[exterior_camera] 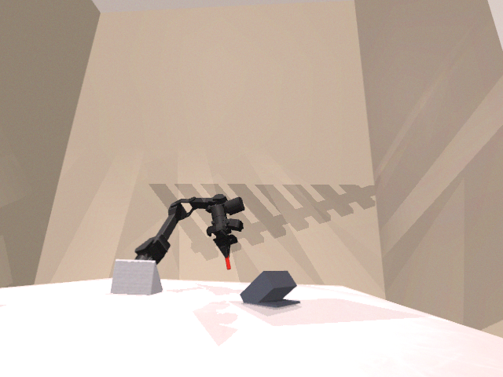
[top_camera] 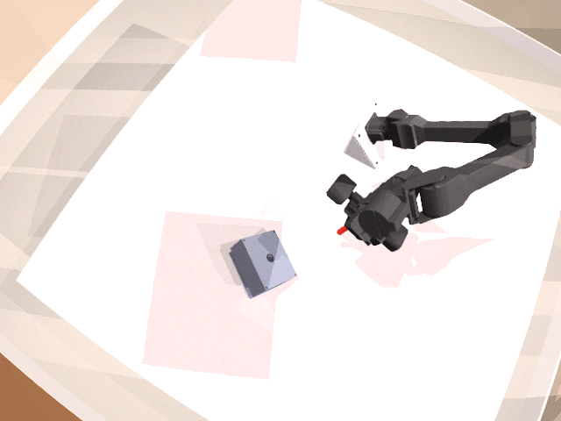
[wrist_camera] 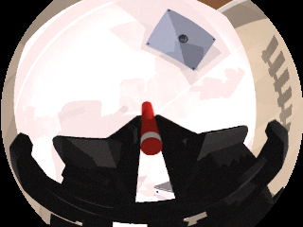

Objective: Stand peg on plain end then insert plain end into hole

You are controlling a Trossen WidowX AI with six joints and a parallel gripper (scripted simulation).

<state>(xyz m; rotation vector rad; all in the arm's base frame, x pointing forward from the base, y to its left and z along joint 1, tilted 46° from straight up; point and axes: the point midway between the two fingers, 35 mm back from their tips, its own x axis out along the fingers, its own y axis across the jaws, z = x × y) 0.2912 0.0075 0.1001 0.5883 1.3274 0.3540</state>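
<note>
The sloped grey-blue panel is 160 mm ahead of my gripper tip, 120 mm to the right of it and 90 mm below it. From my gripper tip the other things lie so: red peg 20 mm above, 10 mm behind.
</note>
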